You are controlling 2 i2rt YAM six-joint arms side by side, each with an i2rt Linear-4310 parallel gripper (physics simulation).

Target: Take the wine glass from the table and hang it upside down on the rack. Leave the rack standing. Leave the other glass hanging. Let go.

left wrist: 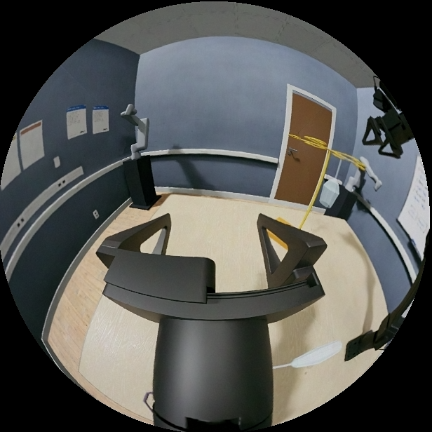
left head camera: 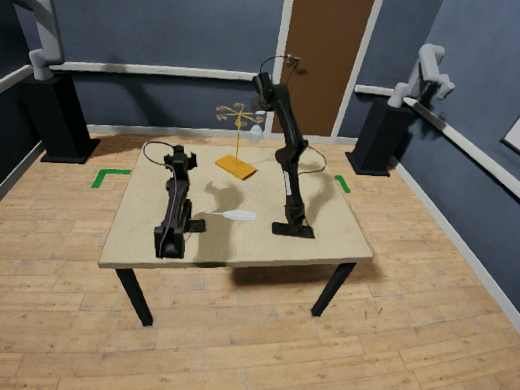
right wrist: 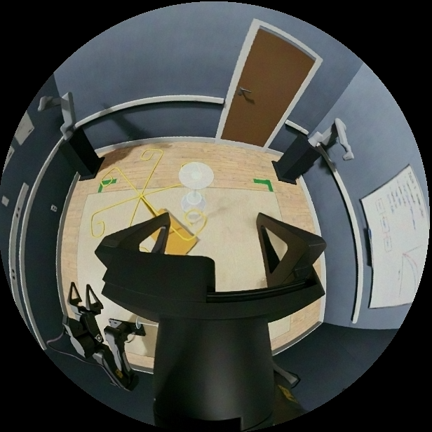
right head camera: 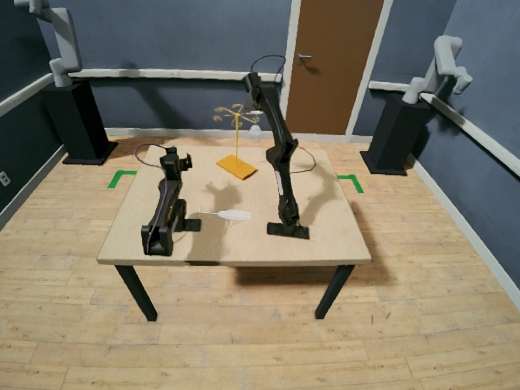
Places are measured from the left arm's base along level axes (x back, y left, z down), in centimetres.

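Pixels of known places: left arm's base at its link origin: [left head camera: 183, 227] [right head camera: 179, 226]; right arm's base at its link origin: [left head camera: 292, 230] [right head camera: 287, 231].
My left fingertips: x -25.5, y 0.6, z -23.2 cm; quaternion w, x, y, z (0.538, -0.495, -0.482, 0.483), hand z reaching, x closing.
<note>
Ahead of a thing's pixels: the offset from my left fingertips to its top centre. Level surfaces: height alone.
The wine glass {dz +17.0, dx +21.5, dy -22.4 cm} [left head camera: 240, 215] [right head camera: 235, 215] [left wrist: 320, 354] lies on its side on the table between the arm bases, bowl to the right in the head views. The orange rack {dz -11.7, dx -19.0, dy -29.9 cm} [left head camera: 237, 147] [right head camera: 237, 147] [left wrist: 313, 195] [right wrist: 175, 241] stands upright farther back. The other glass {dz -12.0, dx -22.5, dy -40.4 cm} [left head camera: 256, 132] [right head camera: 255, 132] [left wrist: 329, 194] [right wrist: 196, 175] hangs upside down from its right side. My left gripper [left wrist: 213, 218] [right wrist: 79, 282] is open and empty, above the table left of the rack. My right gripper [right wrist: 213, 216] [left wrist: 371, 147] is open and empty, high near the hanging glass; in the head views its fingers are mostly hidden.
The table {dz +23.2 cm} [left head camera: 280, 252] [right head camera: 280, 252] carries both arms. The left arm's base [left head camera: 196, 225] is close to the lying glass's foot end, and the right arm's base [left head camera: 280, 229] is right of its bowl. Several curled hooks spread from the rack's top. Grey arms on black pedestals stand beyond the table.
</note>
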